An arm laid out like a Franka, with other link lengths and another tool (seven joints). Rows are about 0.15 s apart.
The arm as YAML. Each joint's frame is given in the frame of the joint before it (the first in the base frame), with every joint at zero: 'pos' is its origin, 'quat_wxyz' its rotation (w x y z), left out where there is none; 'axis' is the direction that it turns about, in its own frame. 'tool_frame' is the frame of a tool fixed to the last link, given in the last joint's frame.
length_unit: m
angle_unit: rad
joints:
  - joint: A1
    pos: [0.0, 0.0, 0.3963]
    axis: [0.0, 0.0, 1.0]
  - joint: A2
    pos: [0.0, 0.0, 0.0]
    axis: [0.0, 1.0, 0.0]
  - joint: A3
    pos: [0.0, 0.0, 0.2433]
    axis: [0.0, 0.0, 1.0]
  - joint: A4
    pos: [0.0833, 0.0, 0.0]
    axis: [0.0, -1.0, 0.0]
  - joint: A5
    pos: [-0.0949, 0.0, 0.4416]
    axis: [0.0, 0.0, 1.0]
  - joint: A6
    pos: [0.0, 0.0, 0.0]
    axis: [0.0, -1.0, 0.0]
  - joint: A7
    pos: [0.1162, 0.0, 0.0]
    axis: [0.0, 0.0, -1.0]
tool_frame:
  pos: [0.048, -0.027, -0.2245]
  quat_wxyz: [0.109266, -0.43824, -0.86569, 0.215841]
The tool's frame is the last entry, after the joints.
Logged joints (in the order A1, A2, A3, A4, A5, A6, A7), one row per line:
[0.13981, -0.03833, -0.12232, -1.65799, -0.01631, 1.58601, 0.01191]
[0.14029, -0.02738, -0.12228, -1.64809, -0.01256, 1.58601, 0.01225]
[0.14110, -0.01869, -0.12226, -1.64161, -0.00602, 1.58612, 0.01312]
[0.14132, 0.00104, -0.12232, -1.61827, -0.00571, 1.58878, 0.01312]
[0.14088, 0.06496, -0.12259, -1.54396, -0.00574, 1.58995, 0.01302]
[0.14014, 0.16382, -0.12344, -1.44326, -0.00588, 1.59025, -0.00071]
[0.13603, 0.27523, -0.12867, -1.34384, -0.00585, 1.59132, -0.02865]
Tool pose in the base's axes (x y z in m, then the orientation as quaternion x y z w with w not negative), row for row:
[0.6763, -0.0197, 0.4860, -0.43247, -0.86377, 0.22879, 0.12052]
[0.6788, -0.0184, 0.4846, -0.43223, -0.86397, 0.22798, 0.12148]
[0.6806, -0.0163, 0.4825, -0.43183, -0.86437, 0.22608, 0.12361]
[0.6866, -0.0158, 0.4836, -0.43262, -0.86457, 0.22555, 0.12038]
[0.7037, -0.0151, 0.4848, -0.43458, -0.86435, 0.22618, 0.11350]
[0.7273, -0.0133, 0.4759, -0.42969, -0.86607, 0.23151, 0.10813]
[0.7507, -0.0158, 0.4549, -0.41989, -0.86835, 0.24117, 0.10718]
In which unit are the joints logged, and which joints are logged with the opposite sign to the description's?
The joints are logged in radians. Opposite sign: none.
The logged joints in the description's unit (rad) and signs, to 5 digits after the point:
[0.13981, -0.03833, -0.12232, -1.65799, -0.01631, 1.58601, 0.01191]
[0.14029, -0.02738, -0.12228, -1.64809, -0.01256, 1.58601, 0.01225]
[0.14110, -0.01869, -0.12226, -1.64161, -0.00602, 1.58612, 0.01312]
[0.14132, 0.00104, -0.12232, -1.61827, -0.00571, 1.58878, 0.01312]
[0.14088, 0.06496, -0.12259, -1.54396, -0.00574, 1.58995, 0.01302]
[0.14014, 0.16382, -0.12344, -1.44326, -0.00588, 1.59025, -0.00071]
[0.13603, 0.27523, -0.12867, -1.34384, -0.00585, 1.59132, -0.02865]

